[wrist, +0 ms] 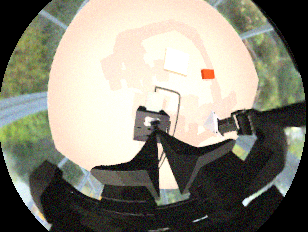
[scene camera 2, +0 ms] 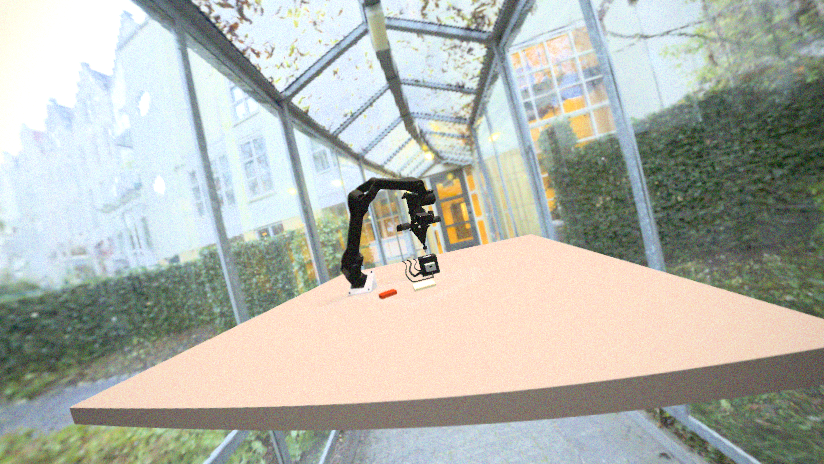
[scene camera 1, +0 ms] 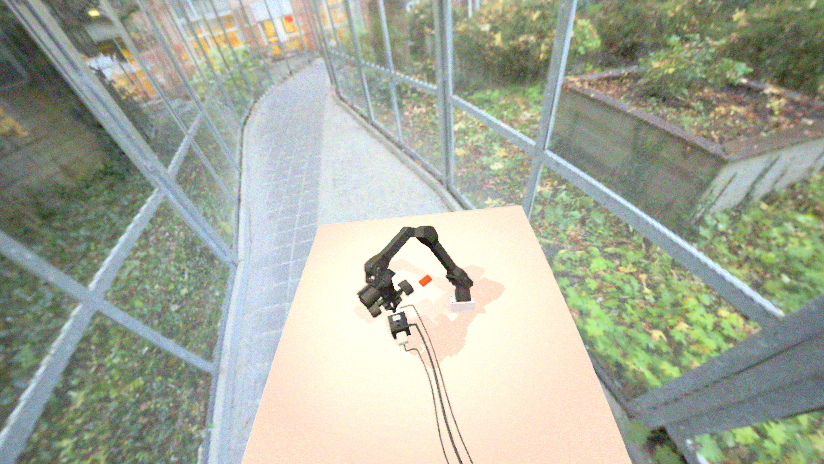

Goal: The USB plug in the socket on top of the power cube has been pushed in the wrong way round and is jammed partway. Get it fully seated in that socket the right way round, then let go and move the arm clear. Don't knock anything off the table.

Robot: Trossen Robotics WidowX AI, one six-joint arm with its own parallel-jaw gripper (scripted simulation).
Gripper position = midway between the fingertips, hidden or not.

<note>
I see my gripper (scene camera 2: 423,243) and a dark power cube (wrist: 141,132).
My gripper shows as well in the wrist view (wrist: 157,133).
</note>
